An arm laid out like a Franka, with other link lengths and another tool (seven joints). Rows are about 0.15 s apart.
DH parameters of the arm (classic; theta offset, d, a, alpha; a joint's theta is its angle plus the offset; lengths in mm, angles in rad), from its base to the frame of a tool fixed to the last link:
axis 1: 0 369.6 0 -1.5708
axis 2: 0 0 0 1.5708
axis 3: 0 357.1 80.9 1.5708
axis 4: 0 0 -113 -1.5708
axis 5: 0 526.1 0 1.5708
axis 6: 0 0 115.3 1.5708
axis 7: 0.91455 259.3 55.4 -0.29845
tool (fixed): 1.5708 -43.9 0 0
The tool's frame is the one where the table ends.
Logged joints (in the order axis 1, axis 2, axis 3, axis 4, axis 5, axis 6, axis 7), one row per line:
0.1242, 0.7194, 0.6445, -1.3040, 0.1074, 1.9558, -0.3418
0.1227, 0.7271, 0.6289, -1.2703, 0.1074, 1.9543, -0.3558
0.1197, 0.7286, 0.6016, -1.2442, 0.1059, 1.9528, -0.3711
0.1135, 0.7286, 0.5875, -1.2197, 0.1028, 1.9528, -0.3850
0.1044, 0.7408, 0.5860, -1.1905, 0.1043, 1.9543, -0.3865
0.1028, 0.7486, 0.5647, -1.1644, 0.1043, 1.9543, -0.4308
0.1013, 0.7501, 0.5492, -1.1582, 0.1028, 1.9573, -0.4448
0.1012, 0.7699, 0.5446, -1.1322, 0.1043, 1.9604, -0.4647
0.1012, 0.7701, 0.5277, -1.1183, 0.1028, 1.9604, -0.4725
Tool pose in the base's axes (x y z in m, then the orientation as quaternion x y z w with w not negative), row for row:
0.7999, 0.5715, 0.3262, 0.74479, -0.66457, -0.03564, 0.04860
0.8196, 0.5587, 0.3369, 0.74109, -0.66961, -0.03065, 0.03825
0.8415, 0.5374, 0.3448, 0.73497, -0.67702, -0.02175, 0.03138
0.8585, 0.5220, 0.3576, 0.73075, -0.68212, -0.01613, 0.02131
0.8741, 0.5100, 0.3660, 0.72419, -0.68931, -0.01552, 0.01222
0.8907, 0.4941, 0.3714, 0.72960, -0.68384, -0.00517, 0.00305
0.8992, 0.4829, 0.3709, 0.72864, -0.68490, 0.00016, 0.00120
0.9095, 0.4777, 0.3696, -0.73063, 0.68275, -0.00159, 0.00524
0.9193, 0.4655, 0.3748, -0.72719, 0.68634, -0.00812, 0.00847
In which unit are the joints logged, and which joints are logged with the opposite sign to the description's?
The joints are logged in radians. Opposite sign: axis 5.
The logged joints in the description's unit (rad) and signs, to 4 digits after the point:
0.1242, 0.7194, 0.6445, -1.3040, -0.1074, 1.9558, -0.3418
0.1227, 0.7271, 0.6289, -1.2703, -0.1074, 1.9543, -0.3558
0.1197, 0.7286, 0.6016, -1.2442, -0.1059, 1.9528, -0.3711
0.1135, 0.7286, 0.5875, -1.2197, -0.1028, 1.9528, -0.3850
0.1044, 0.7408, 0.5860, -1.1905, -0.1043, 1.9543, -0.3865
0.1028, 0.7486, 0.5647, -1.1644, -0.1043, 1.9543, -0.4308
0.1013, 0.7501, 0.5492, -1.1582, -0.1028, 1.9573, -0.4448
0.1012, 0.7699, 0.5446, -1.1322, -0.1043, 1.9604, -0.4647
0.1012, 0.7701, 0.5277, -1.1183, -0.1028, 1.9604, -0.4725

